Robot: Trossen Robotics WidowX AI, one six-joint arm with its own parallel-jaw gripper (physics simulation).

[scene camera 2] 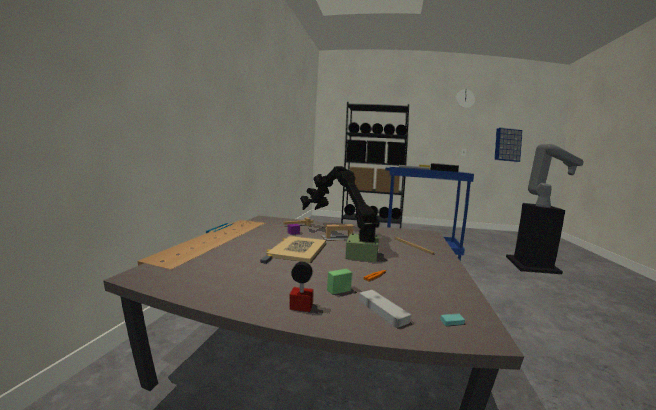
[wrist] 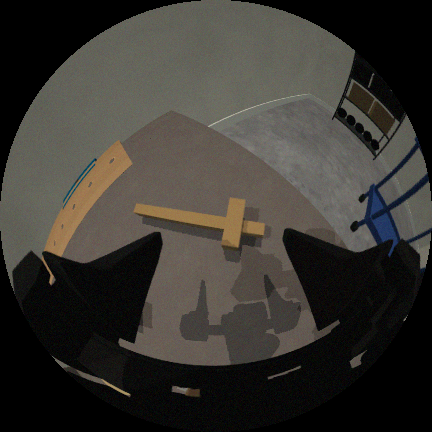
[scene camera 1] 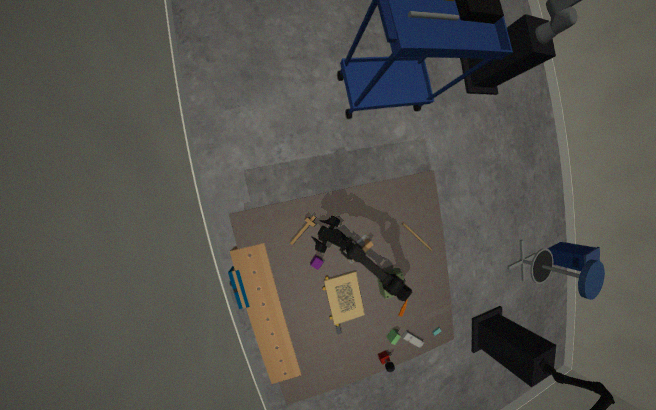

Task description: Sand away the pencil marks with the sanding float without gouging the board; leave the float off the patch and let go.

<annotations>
same spot on long drilled plank: (wrist: 102, 174) = (scene camera 1: 255, 261)
</annotations>
